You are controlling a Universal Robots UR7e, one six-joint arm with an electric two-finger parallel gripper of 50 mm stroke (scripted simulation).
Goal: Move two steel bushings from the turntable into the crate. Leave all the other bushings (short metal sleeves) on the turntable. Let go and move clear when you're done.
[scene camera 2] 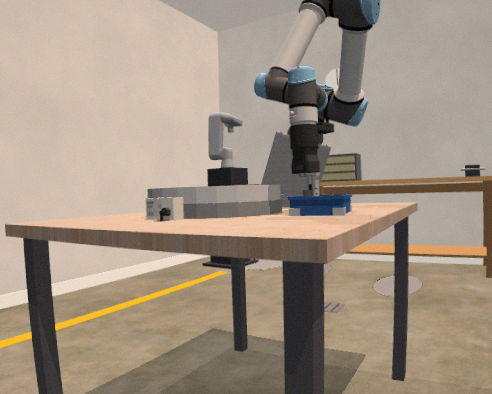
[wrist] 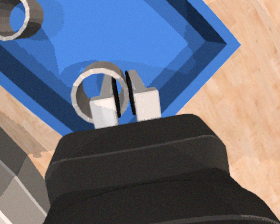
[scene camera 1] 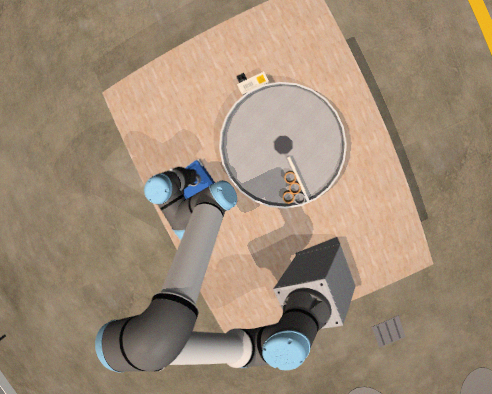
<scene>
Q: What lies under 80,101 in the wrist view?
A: A steel bushing.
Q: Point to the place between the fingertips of my gripper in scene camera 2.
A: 313,197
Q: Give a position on a blue crate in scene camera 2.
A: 323,205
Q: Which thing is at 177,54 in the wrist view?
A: A blue crate.
</scene>
